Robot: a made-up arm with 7 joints.
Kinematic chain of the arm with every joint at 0, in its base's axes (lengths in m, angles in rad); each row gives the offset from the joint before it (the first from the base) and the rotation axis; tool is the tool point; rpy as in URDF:
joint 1: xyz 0 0 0.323 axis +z
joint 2: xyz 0 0 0 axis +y
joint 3: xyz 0 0 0.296 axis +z
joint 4: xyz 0.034 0 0 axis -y
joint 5: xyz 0.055 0 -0.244 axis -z
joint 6: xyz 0 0 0 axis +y
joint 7: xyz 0.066 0 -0.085 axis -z
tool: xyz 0 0 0 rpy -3.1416 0 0
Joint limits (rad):
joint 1: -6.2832..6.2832
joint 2: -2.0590..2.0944
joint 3: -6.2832..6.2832
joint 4: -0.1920..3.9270
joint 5: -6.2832..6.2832
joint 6: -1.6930..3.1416
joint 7: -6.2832..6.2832
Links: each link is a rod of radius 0.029 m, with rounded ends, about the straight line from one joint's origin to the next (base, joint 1, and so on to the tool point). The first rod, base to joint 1, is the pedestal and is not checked.
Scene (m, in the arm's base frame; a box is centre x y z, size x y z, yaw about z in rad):
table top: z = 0
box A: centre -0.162 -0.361 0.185 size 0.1 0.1 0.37 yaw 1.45
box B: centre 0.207 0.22 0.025 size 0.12 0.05 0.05 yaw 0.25
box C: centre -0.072 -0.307 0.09 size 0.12 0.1 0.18 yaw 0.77
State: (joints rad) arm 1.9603 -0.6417 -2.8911 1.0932 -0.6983 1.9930 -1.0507
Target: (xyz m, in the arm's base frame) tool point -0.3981 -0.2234 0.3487
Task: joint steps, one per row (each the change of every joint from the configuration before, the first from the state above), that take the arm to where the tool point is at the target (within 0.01 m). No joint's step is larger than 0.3 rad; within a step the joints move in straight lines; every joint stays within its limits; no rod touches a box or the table.
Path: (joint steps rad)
1: -0.0039 0.1272 -0.1757 0.2355 0.0622 -0.0226 -0.1156
2: -0.0038 0.1272 -0.1758 0.2355 0.0623 -0.0226 -0.1156
3: -0.0039 0.1272 -0.1757 0.2355 0.0622 -0.0226 -0.1156
4: -0.0039 0.1272 -0.1758 0.2355 0.0622 -0.0226 -0.1156
5: -0.2481 -0.1610 0.0182 -0.1081 -0.1325 -0.0418 0.1156
6: -0.2480 -0.1609 0.0182 -0.1081 -0.1325 -0.0419 0.1156
7: -0.2481 -0.1609 0.0182 -0.1081 -0.1325 -0.0418 0.1156
8: -0.2481 -0.1610 0.0182 -0.1081 -0.1325 -0.0418 0.1156

